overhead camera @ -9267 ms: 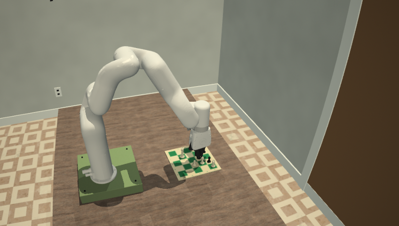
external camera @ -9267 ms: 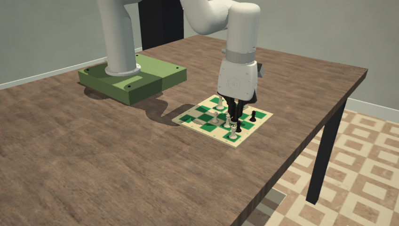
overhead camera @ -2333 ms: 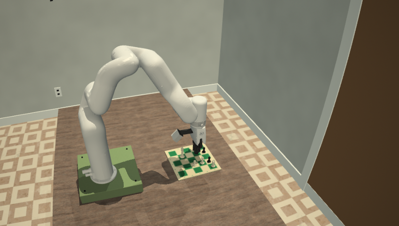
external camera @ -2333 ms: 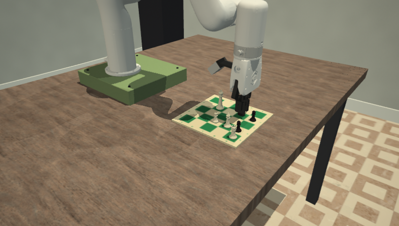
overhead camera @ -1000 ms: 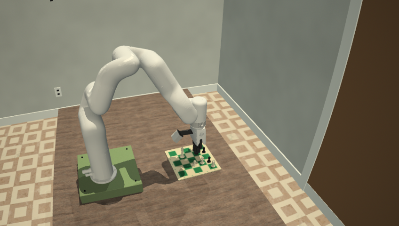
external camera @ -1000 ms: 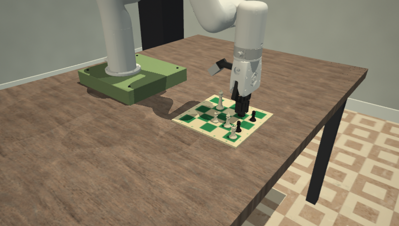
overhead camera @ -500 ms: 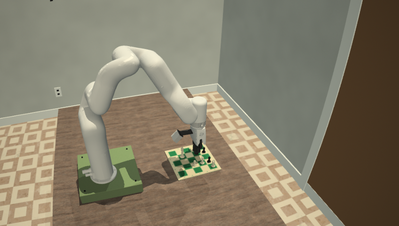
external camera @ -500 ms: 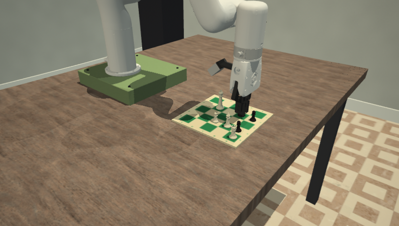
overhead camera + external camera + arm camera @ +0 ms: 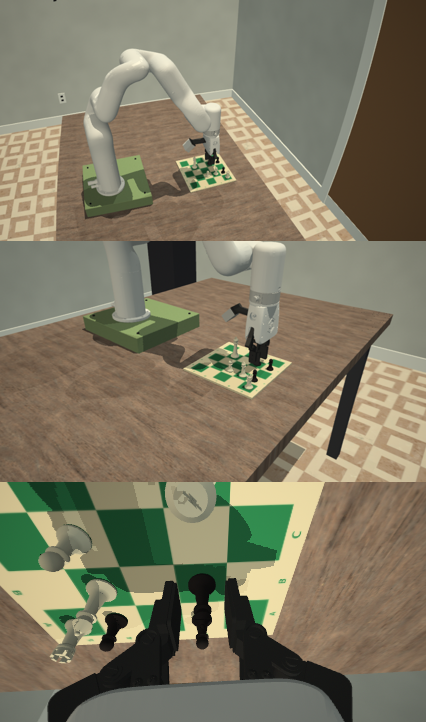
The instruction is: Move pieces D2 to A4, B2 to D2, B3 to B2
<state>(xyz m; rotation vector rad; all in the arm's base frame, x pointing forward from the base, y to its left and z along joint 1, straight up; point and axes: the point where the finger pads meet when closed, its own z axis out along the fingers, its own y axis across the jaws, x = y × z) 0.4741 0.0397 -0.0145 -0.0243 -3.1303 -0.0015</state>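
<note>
The black bishop lies 1 cm below my hand. Also, from my hand: chessboard: 4 cm to the right, 4 cm behind, 3 cm below; then white pawn: 8 cm to the right, 4 cm behind, 2 cm below; then white king: 8 cm behind.
</note>
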